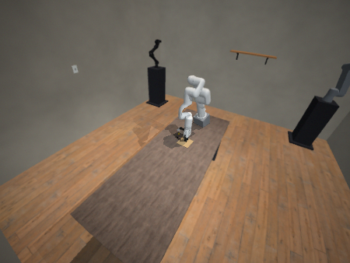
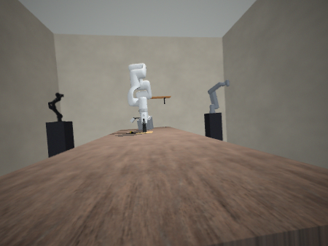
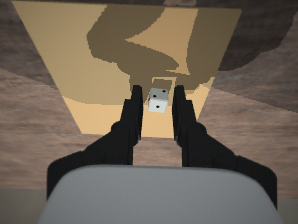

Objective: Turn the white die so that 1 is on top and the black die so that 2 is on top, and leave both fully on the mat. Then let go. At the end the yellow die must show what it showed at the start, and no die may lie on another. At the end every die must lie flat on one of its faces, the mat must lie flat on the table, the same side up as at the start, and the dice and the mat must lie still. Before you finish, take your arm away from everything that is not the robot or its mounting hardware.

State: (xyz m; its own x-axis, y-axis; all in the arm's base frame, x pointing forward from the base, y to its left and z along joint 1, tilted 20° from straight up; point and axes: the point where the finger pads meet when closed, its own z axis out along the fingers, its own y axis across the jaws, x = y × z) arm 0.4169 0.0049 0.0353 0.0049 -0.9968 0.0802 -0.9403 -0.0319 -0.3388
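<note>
Now: hand 2 cm above the white die. From my hand the other things lie so: tan mat: 3 cm below, 2 cm ahead; then small yellow die: 13 cm to the right, 6 cm behind, 2 cm below; then black die: 11 cm to the right, 2 cm below.
</note>
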